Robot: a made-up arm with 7 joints. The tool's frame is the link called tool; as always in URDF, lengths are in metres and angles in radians.
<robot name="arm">
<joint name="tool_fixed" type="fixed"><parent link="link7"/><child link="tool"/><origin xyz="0 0 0" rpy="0 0 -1.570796"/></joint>
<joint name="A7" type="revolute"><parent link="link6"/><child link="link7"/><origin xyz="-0.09 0.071 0" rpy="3.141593 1.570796 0"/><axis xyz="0 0 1"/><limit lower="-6.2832" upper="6.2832"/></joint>
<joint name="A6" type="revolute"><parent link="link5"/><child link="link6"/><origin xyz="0 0 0" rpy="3.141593 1.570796 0"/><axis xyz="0 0 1"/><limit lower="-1.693" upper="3.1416"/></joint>
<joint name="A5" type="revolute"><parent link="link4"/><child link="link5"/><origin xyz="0.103 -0.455 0" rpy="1.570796 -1.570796 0"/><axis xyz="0 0 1"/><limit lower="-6.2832" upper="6.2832"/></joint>
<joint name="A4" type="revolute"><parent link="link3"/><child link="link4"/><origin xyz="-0.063 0 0" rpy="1.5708 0 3.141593"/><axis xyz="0 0 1"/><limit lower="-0.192" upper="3.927"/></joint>
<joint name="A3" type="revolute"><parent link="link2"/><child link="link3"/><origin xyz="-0.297 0 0" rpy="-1.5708 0 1.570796"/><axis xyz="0 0 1"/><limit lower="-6.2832" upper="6.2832"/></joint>
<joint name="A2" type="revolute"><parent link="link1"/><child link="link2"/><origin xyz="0 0 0" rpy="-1.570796 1.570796 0"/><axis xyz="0 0 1"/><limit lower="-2.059" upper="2.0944"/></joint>
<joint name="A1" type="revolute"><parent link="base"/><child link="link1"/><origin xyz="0 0 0.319"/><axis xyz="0 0 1"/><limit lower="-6.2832" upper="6.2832"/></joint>
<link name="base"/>
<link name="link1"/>
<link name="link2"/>
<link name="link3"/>
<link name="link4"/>
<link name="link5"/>
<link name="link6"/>
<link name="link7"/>
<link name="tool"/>
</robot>
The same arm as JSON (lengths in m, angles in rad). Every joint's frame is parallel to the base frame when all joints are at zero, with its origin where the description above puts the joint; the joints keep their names.
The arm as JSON. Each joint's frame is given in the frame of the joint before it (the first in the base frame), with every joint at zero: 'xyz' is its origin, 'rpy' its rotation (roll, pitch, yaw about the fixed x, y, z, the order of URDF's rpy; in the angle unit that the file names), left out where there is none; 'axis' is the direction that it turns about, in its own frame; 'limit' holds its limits. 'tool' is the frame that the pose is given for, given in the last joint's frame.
{"units": {"length": "m", "angle": "rad"}, "joints": [{"name": "A1", "type": "revolute", "origin": {"xyz": [0.0, 0.0, 0.319]}, "axis": [0.0, 0.0, 1.0], "limit": {"lower": -6.2832, "upper": 6.2832}}, {"name": "A2", "type": "revolute", "origin": {"xyz": [0.0, 0.0, 0.0]}, "axis": [0.0, 1.0, 0.0], "limit": {"lower": -2.059, "upper": 2.0944}}, {"name": "A3", "type": "revolute", "origin": {"xyz": [0.0, 0.0, 0.297]}, "axis": [0.0, 0.0, 1.0], "limit": {"lower": -6.2832, "upper": 6.2832}}, {"name": "A4", "type": "revolute", "origin": {"xyz": [0.063, 0.0, 0.0]}, "axis": [0.0, -1.0, 0.0], "limit": {"lower": -0.192, "upper": 3.927}}, {"name": "A5", "type": "revolute", "origin": {"xyz": [0.103, 0.0, -0.455]}, "axis": [0.0, 0.0, -1.0], "limit": {"lower": -6.2832, "upper": 6.2832}}, {"name": "A6", "type": "revolute", "origin": {"xyz": [0.0, 0.0, 0.0]}, "axis": [0.0, 1.0, 0.0], "limit": {"lower": -1.693, "upper": 3.1416}}, {"name": "A7", "type": "revolute", "origin": {"xyz": [0.071, 0.0, -0.09]}, "axis": [0.0, 0.0, -1.0], "limit": {"lower": -6.2832, "upper": 6.2832}}], "tool": {"origin": {"xyz": [0.0, 0.0, 0.0], "rpy": [-3.1416, 0.0, 0.0]}}}
